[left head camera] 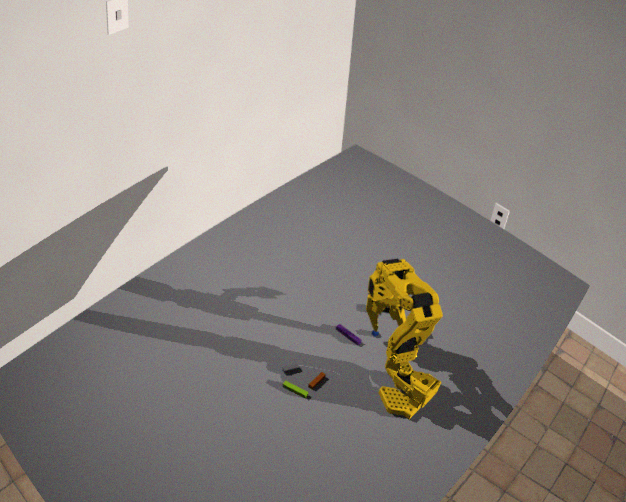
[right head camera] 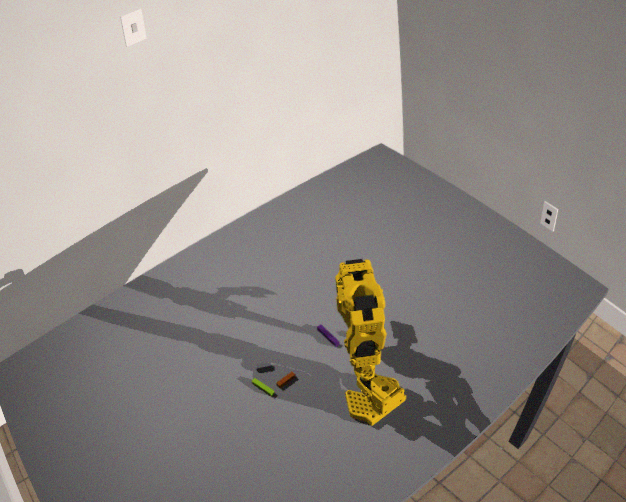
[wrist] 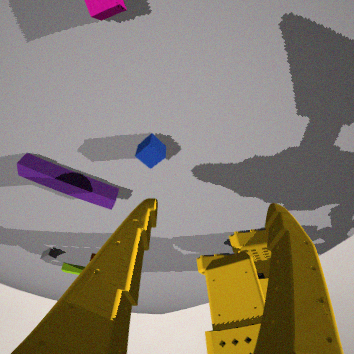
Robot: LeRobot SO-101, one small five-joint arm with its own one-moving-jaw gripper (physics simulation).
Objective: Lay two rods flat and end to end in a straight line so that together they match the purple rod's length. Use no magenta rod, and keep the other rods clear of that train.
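Pixels of known places: hand, its tool point: [left head camera: 377, 329] [wrist: 156, 208]; arm's base, origin of its link: [left head camera: 398, 390] [right head camera: 367, 395] [wrist: 231, 249].
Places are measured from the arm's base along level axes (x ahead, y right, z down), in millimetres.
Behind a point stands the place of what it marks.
A purple rod [left head camera: 349, 334] @(x 159, y 37, z -10 mm) [right head camera: 328, 335] @(x 159, y 37, z -10 mm) [wrist: 35, 167] @(x 181, y 45, z -8 mm) lies flat on the table. A small blue piece [left head camera: 375, 333] @(x 123, y 76, z -9 mm) [wrist: 151, 151] @(x 126, y 83, z -10 mm) stands apart near its end. A magenta rod [wrist: 104, 7] shows at the top of the wrist view. A black rod [left head camera: 292, 371] @(x 179, y -107, z -2 mm) [right head camera: 265, 369] @(x 178, y -105, z -2 mm), an orange rod [left head camera: 317, 380] @(x 127, y -94, z -10 mm) [right head camera: 285, 379] @(x 128, y -93, z -10 mm) and a lime rod [left head camera: 296, 389] @(x 140, y -137, z -10 mm) [right head camera: 262, 386] @(x 143, y -138, z -10 mm) lie close together, apart from the purple one. My gripper [left head camera: 388, 324] @(x 117, y 71, z -30 mm) [wrist: 213, 204] is open and empty above the table; the blue piece shows beyond its jaw tips. The arm hides the gripper in the right head view.
The yellow arm base [left head camera: 399, 402] @(x -24, y -33, z -17 mm) [right head camera: 363, 405] @(x -22, y -28, z -17 mm) stands on the grey table [left head camera: 156, 444] @(x 228, y -422, z 0 mm) [right head camera: 156, 444] @(x 161, y -388, z 0 mm), to the right of the black, orange and lime rods. Long arm shadows cross the table. Walls rise beyond its far edges.
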